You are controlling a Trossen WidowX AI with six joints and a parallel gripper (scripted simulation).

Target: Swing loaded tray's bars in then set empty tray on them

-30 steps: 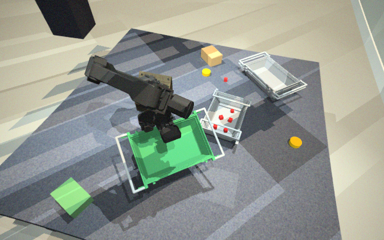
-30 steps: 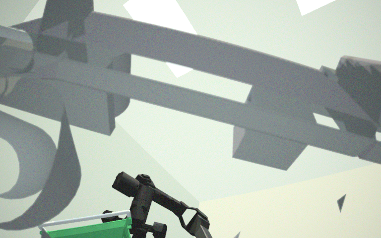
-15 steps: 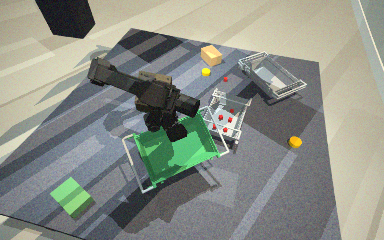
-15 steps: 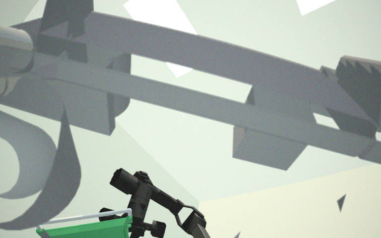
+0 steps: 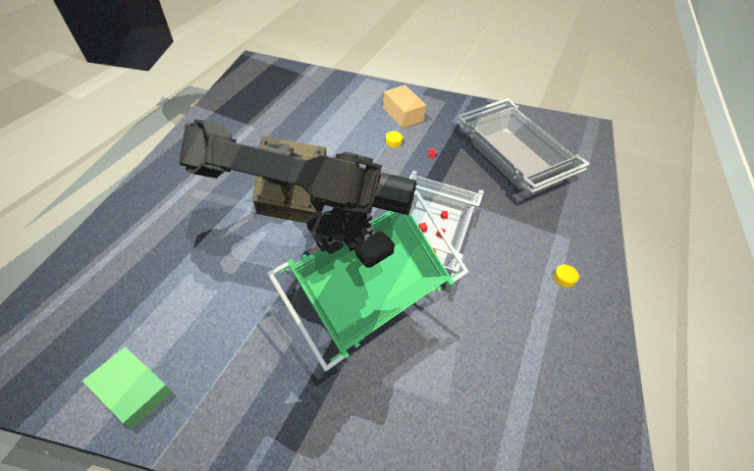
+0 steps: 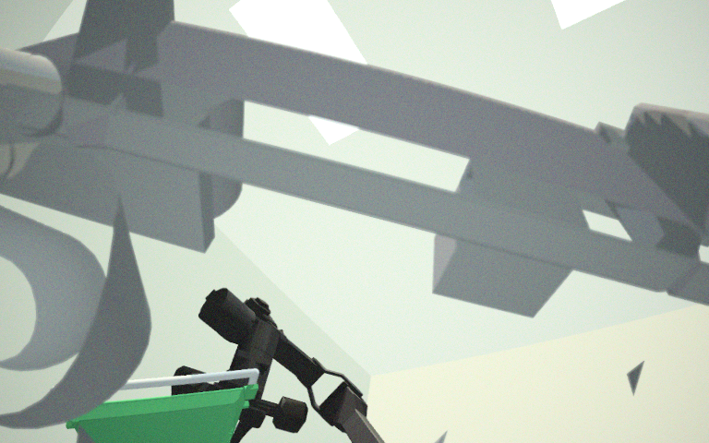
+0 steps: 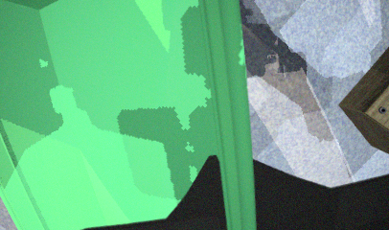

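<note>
The green tray is 60 mm ahead of my gripper tip and 60 mm to the right of it. The rest, counted from my gripper tip: orange box 50 mm ahead, 700 mm to the left, 150 mm below; then red block 160 mm ahead, 520 mm to the left, 170 mm below; then green block 370 mm behind, 270 mm to the right, 160 mm below.
</note>
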